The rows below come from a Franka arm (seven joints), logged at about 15 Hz.
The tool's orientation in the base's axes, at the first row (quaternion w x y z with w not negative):
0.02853 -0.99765 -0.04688 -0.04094
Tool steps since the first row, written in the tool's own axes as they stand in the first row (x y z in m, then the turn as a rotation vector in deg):
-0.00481 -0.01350 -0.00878 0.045 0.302 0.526
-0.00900 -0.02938 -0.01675 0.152 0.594 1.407
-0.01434 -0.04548 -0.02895 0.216 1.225 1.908
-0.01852 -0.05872 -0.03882 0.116 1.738 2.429
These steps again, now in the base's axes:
-0.00676 0.01245 0.00905 0.115 -0.264 -0.536
-0.01307 0.02736 0.01747 0.319 -0.491 -1.419
-0.02088 0.04214 0.03001 0.483 -1.082 -1.945
-0.02707 0.05432 0.04018 0.474 -1.569 -2.499

